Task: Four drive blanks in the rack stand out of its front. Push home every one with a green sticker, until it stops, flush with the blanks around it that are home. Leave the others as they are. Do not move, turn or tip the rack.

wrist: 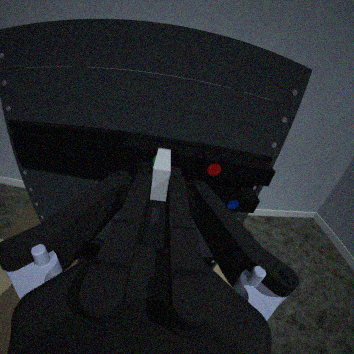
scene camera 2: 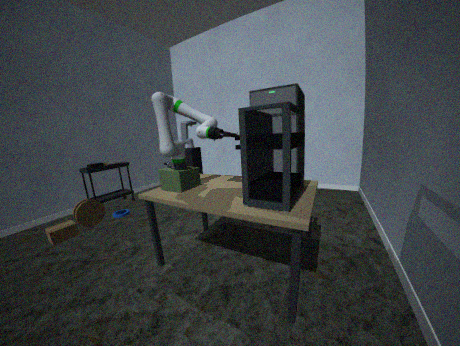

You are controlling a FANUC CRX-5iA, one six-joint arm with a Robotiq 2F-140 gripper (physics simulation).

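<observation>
The dark rack [scene camera 2: 286, 160] [wrist: 150, 90] stands upright on the table. My gripper [scene camera 2: 237, 136] [wrist: 162, 159] is shut and empty, its pale fingertips at the rack's front. In the wrist view, a sliver of a green sticker [wrist: 155, 160] shows just left of the fingertips; the rest is hidden behind them. Whether they touch that blank is not clear. To the right, a blank with a red sticker [wrist: 214, 170] stands out. Lower down, a blank with a blue sticker [wrist: 233, 205] also stands out. A dark stub [scene camera 2: 238, 147] juts from the rack front below the gripper.
The wooden table [scene camera 2: 220, 200] carries the rack and a green block [scene camera 2: 180, 179] near the arm's base. A grey box [scene camera 2: 274, 95] with a green light shows above the rack. A side table [scene camera 2: 105, 167], a round wooden piece [scene camera 2: 90, 213] and a blue ring [scene camera 2: 115, 215] are at the left.
</observation>
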